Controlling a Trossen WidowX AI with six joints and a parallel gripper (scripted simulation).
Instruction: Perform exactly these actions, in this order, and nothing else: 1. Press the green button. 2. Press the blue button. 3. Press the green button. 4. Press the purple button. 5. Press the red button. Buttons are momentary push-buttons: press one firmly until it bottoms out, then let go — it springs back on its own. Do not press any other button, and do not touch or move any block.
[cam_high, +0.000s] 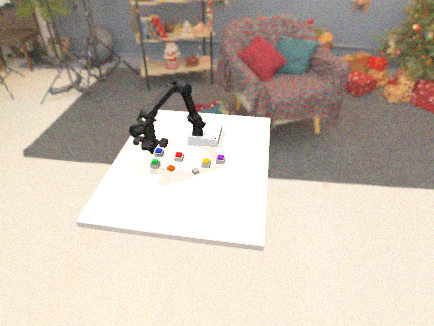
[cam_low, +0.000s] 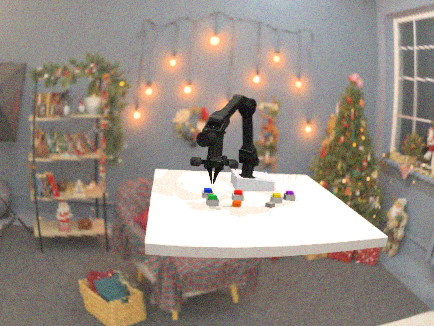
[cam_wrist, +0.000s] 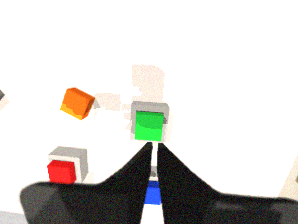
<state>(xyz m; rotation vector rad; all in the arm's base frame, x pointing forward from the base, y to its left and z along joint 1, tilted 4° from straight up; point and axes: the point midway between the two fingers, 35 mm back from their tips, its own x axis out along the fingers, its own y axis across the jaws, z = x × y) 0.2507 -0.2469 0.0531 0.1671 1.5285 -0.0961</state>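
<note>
The green button lies 6 cm below my gripper tip and 1 cm to the left of it. Round my gripper tip: blue button: 11 cm behind, 6 cm below, 1 cm to the left; red button: 14 cm to the left, 7 cm behind, 6 cm below; orange block: 10 cm to the left, 8 cm below, 3 cm ahead.
</note>
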